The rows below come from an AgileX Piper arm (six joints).
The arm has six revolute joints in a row. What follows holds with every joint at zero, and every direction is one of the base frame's.
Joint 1 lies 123.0 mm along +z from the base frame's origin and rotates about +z.
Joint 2 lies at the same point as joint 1 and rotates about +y.
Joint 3 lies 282.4 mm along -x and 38.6 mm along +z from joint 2 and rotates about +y.
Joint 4 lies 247.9 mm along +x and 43.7 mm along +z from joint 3 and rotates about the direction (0.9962, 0, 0.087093).
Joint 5 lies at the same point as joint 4 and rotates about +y.
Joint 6 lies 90.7 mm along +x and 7.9 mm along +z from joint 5 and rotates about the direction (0.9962, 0, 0.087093).
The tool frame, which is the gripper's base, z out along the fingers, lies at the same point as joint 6; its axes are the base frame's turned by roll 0.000, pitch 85.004 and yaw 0.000 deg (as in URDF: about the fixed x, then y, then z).
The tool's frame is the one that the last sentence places.
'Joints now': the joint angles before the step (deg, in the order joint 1, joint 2, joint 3, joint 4, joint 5, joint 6). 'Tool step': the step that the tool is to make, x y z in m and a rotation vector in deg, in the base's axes. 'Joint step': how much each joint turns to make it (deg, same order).
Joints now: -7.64, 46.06, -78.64, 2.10, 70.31, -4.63
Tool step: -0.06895, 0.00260, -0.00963, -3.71, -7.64, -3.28
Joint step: -0.01, -13.44, 5.30, -4.40, 0.06, 0.72
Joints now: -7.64, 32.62, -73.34, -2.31, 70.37, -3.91
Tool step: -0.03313, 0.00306, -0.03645, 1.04, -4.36, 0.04
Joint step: 1.48, -11.21, 10.04, -0.84, -2.92, 2.42
